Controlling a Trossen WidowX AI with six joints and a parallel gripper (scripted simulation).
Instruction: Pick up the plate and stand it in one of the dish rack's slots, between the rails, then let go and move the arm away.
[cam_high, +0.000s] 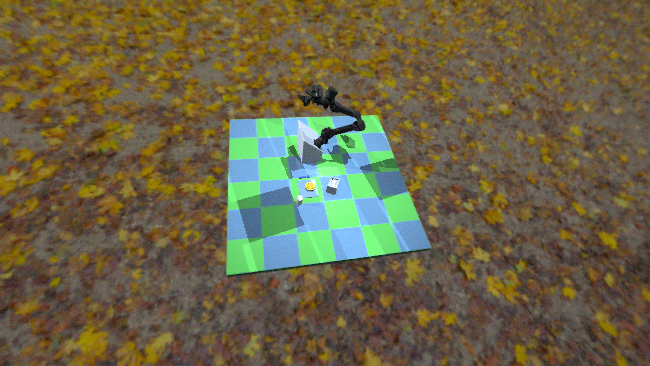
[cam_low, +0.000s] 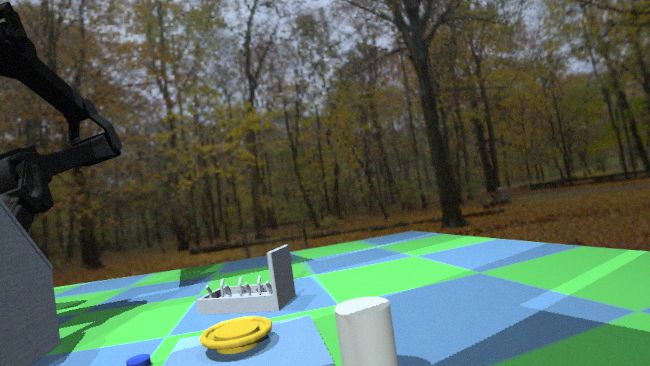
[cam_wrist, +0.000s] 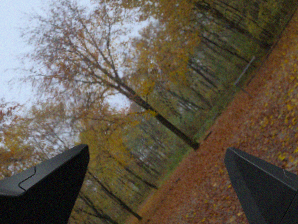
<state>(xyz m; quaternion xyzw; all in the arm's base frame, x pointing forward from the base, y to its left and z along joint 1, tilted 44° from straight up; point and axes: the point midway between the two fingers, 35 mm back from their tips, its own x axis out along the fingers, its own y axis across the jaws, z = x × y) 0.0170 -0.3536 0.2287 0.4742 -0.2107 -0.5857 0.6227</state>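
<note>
Now: the yellow plate 33 cm ahead of my gripper tip, 7 cm to the left of it and 55 cm below it. Round my gripper tip: white cylinder: 44 cm ahead, 1 cm to the right, 54 cm below; then dish rack: 32 cm ahead, 24 cm to the left, 54 cm below; then blue spoon: 23 cm ahead, 4 cm to the left, 56 cm below.
</note>
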